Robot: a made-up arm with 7 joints. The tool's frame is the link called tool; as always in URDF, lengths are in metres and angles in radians.
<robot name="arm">
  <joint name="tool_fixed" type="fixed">
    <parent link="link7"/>
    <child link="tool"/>
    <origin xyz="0 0 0" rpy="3.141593 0 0"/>
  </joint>
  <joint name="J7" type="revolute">
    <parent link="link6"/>
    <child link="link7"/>
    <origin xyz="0.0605 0 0"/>
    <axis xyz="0 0 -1"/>
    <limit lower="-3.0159" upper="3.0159"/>
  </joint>
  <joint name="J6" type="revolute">
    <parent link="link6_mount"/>
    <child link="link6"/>
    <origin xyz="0 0 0"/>
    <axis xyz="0 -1 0"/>
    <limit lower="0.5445" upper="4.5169"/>
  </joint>
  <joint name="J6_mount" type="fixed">
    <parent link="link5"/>
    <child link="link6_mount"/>
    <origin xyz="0 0 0"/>
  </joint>
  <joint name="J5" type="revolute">
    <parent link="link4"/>
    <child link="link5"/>
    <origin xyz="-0.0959 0 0.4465"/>
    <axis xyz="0 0 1"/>
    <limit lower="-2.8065" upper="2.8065"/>
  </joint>
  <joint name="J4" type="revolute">
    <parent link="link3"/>
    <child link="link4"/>
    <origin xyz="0.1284 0 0"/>
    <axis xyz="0 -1 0"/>
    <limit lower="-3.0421" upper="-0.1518"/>
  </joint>
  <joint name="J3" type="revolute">
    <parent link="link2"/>
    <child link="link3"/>
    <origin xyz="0 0 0.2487"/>
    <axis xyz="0 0 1"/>
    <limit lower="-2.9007" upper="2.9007"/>
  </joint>
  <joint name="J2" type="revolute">
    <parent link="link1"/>
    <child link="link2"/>
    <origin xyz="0 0 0"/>
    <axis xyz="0 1 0"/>
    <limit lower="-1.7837" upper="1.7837"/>
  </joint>
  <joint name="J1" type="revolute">
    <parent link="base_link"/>
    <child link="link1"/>
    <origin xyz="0 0 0.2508"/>
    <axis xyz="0 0 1"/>
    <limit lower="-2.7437" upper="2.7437"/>
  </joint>
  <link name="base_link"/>
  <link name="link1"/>
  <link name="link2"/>
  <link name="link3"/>
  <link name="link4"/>
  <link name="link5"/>
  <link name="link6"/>
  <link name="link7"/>
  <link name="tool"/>
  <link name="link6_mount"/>
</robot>
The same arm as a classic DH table. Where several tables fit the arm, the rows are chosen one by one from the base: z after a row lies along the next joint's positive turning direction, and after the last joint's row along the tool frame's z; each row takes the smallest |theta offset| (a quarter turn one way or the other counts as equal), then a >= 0, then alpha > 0; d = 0 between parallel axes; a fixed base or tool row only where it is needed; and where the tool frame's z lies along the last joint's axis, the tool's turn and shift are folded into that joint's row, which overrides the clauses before.
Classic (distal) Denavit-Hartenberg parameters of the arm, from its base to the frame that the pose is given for. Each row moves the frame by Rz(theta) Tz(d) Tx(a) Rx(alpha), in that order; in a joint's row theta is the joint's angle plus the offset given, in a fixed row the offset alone. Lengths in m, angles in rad.
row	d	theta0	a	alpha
J1	0.2508	0	0	-1.5708
J2	0	0	0	1.5708
J3	0.2487	0	0.1284	1.5708
J4	0	0	-0.0959	-1.5708
J5	0.4465	0	0	1.5708
J6	0	0	0.0605	1.5708
J7	0	0	0	0
Joint limits (rad, base to tool): -2.7437..2.7437 -1.7837..1.7837 -2.9007..2.9007 -3.0421..-0.1518 -2.8065..2.8065 0.5445..4.5169 -3.0159..3.0159

